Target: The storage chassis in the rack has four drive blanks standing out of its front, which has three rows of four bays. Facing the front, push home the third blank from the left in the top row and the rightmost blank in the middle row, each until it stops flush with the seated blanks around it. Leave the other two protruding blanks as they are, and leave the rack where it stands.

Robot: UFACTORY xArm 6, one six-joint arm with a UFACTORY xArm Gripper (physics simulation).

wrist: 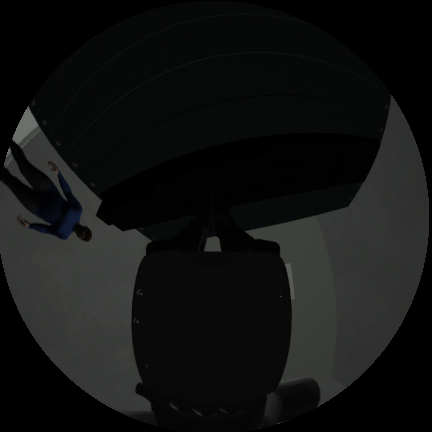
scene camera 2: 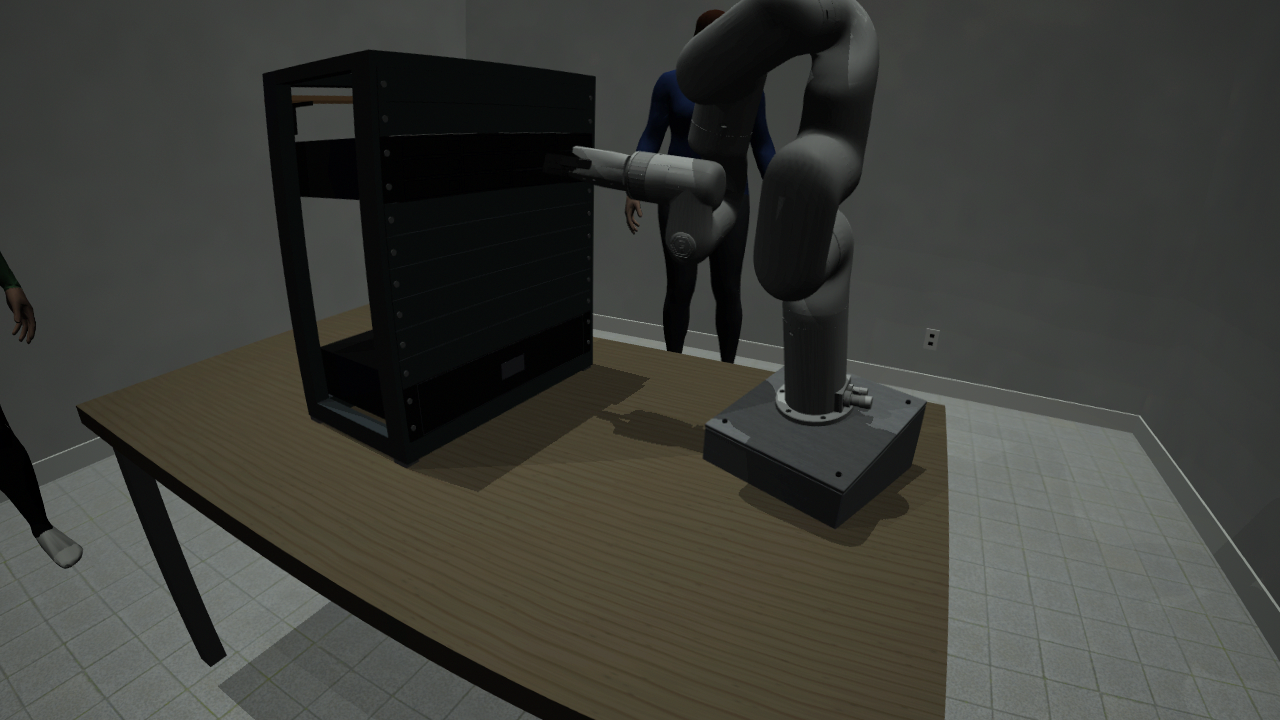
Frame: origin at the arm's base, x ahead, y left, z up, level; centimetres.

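Where they show: gripper, fingertip midpoint: (wrist: pixel 212 193) (scene camera 2: pixel 546 163); arm's base, link origin: (scene camera 2: pixel 814 402).
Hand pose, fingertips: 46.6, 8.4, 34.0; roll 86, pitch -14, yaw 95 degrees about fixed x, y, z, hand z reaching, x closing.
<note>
Things, the pixels of their top centre, and the offset from my fingertips, as dx, dy, dz. "*": a spot on its surface instead. Level surfaces: height alone.
- rack, top centre: (scene camera 2: pixel 445 70) (wrist: pixel 247 182) +17.0, +6.8, +16.1
- grey label, surface spot: (scene camera 2: pixel 512 366) * +3.0, +6.6, -34.8
- wooden table, surface height: dz -43.6
The rack (scene camera 2: pixel 383 295) (wrist: pixel 225 75) stands upright on the table. The storage chassis (scene camera 2: pixel 465 162) (wrist: pixel 300 162) is a very dark band across its upper part, below plain panels in the scene view. Its front is too dark to tell the single blanks, their rows or how far any stands out. My gripper (scene camera 2: pixel 552 163) (wrist: pixel 212 193) is shut and empty, pointing at the chassis front near the end that is far from the scene camera. The fingertips overlap the dark front in both views; whether they touch a blank cannot be told.
A dark lower unit (scene camera 2: pixel 460 385) with a grey label (scene camera 2: pixel 512 366) sits at the rack's bottom. The arm's base block (scene camera 2: pixel 774 483) stands on the wooden table (scene camera 2: pixel 572 555). A person in blue (scene camera 2: pixel 671 107) (wrist: pixel 57 212) stands behind the table; another person (scene camera 2: pixel 19 308) shows at the left edge.
</note>
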